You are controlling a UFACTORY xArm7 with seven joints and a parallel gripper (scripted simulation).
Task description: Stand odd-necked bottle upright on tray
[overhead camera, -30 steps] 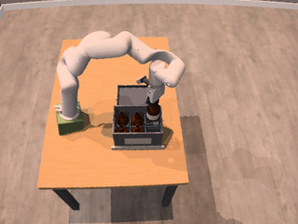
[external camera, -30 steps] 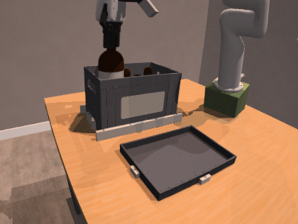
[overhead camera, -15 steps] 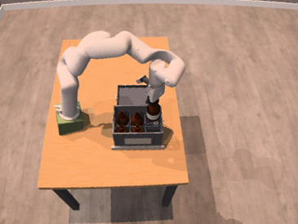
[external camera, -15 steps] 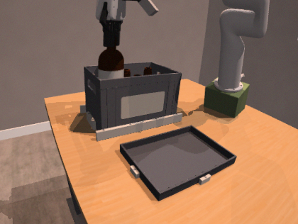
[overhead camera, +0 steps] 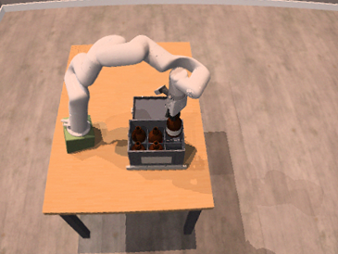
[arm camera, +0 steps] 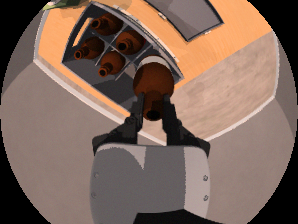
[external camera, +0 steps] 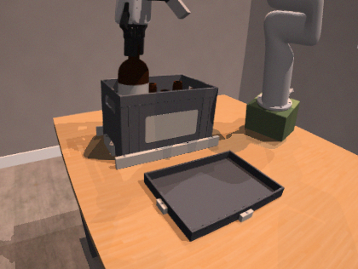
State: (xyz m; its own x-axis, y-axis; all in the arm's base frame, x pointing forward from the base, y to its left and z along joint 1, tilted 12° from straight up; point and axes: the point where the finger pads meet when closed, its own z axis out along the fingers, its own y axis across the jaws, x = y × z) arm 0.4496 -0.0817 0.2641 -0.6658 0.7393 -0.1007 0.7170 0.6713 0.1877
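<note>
My gripper is now 70 mm above the glass bottle. From my hand the other things lie so: crate: 190 mm below, 90 mm behind, 40 mm to the right; dark tray: 270 mm below, 230 mm to the left, 90 mm behind.
</note>
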